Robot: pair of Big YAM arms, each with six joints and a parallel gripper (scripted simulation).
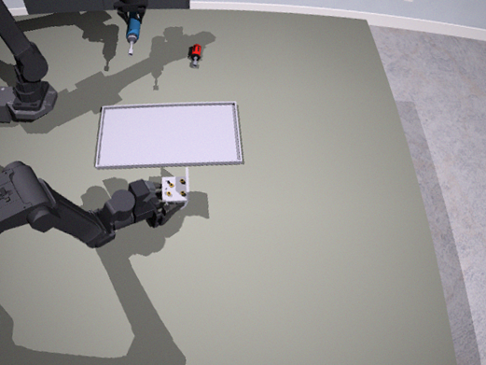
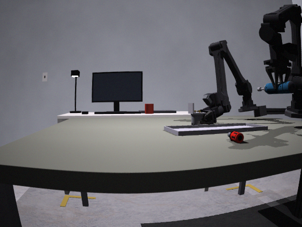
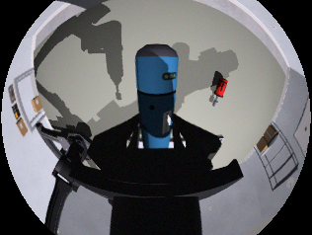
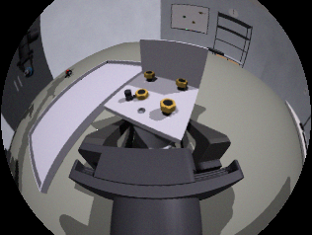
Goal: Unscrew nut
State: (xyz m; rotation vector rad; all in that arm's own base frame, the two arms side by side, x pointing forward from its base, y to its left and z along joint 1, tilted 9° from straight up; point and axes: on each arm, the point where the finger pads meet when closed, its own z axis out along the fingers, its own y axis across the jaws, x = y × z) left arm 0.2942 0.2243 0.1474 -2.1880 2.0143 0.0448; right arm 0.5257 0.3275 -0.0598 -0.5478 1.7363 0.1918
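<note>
Now: right hand 5 cm below the bracket. The rest, counted from my right hand: socket tip 40 cm to the left, 17 cm behind, 15 cm above; then short red-handled tool 54 cm to the left, 1 cm below, 1 cm ahead; then shallow white tray 21 cm to the left, 5 cm behind, 2 cm below.
</note>
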